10 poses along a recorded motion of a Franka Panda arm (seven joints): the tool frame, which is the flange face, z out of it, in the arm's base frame.
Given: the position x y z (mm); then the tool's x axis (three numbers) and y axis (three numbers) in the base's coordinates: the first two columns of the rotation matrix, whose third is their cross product.
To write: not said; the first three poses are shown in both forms.
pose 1, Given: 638.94, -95.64, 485.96, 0.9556, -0.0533, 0.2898, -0.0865, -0.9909, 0.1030
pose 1, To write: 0.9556, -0.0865, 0.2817, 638.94; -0.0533, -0.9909, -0.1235, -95.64; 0.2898, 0.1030, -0.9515, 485.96; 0, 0, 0, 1
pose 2, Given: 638.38, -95.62, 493.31, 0.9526, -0.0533, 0.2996, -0.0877, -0.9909, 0.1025
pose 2, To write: 0.9526, -0.0877, 0.2914, 638.38; -0.0533, -0.9909, -0.1239, -95.62; 0.2996, 0.1025, -0.9486, 493.31; 0, 0, 0, 1
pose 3, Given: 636.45, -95.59, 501.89, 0.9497, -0.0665, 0.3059, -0.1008, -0.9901, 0.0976
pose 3, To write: 0.9497, -0.1008, 0.2964, 636.45; -0.0665, -0.9901, -0.1235, -95.59; 0.3059, 0.0976, -0.9470, 501.89; 0, 0, 0, 1
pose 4, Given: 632.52, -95.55, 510.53, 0.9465, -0.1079, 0.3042, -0.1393, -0.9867, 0.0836
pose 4, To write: 0.9465, -0.1393, 0.2911, 632.52; -0.1079, -0.9867, -0.1215, -95.55; 0.3042, 0.0836, -0.9489, 510.53; 0, 0, 0, 1
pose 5, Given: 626.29, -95.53, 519.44, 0.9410, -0.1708, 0.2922, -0.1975, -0.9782, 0.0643
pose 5, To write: 0.9410, -0.1975, 0.2748, 626.29; -0.1708, -0.9782, -0.1182, -95.53; 0.2922, 0.0643, -0.9542, 519.44; 0, 0, 0, 1
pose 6, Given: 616.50, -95.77, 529.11, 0.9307, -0.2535, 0.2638, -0.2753, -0.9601, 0.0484
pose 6, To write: 0.9307, -0.2753, 0.2410, 616.50; -0.2535, -0.9601, -0.1177, -95.77; 0.2638, 0.0484, -0.9634, 529.11; 0, 0, 0, 1
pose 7, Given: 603.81, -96.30, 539.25, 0.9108, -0.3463, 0.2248, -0.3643, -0.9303, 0.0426
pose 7, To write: 0.9108, -0.3643, 0.1944, 603.81; -0.3463, -0.9303, -0.1207, -96.30; 0.2248, 0.0426, -0.9735, 539.25; 0, 0, 0, 1
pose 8, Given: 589.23, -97.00, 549.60, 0.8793, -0.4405, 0.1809, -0.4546, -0.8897, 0.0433
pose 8, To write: 0.8793, -0.4546, 0.1419, 589.23; -0.4405, -0.8897, -0.1203, -97.00; 0.1809, 0.0433, -0.9826, 549.60; 0, 0, 0, 1
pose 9, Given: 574.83, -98.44, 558.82, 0.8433, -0.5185, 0.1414, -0.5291, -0.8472, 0.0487
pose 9, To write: 0.8433, -0.5291, 0.0945, 574.83; -0.5185, -0.8472, -0.1159, -98.44; 0.1414, 0.0487, -0.9888, 558.82; 0, 0, 0, 1
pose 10, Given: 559.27, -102.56, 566.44, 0.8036, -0.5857, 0.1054, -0.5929, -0.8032, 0.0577
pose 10, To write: 0.8036, -0.5929, 0.0509, 559.27; -0.5857, -0.8032, -0.1089, -102.56; 0.1054, 0.0577, -0.9927, 566.44; 0, 0, 0, 1
